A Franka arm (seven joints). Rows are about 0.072 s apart.
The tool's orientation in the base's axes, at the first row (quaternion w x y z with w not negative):
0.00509, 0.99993, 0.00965, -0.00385
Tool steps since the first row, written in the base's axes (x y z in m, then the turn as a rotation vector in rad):
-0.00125, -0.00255, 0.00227, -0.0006, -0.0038, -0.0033
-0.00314, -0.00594, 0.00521, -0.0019, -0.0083, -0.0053
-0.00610, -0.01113, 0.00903, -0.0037, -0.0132, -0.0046
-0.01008, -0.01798, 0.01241, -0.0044, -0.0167, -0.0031
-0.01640, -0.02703, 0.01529, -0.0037, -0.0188, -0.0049
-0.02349, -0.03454, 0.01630, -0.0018, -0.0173, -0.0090
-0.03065, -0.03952, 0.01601, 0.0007, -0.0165, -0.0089
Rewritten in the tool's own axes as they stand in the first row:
-0.00132, 0.00255, -0.00223, -0.0006, 0.0038, 0.0033
-0.00329, 0.00593, -0.00512, -0.0020, 0.0082, 0.0054
-0.00638, 0.01110, -0.00887, -0.0039, 0.0131, 0.0048
-0.01052, 0.01791, -0.01215, -0.0047, 0.0166, 0.0033
-0.01704, 0.02686, -0.01489, -0.0040, 0.0187, 0.0051
-0.02428, 0.03424, -0.01577, -0.0021, 0.0172, 0.0092
-0.03153, 0.03908, -0.01537, 0.0005, 0.0164, 0.0091

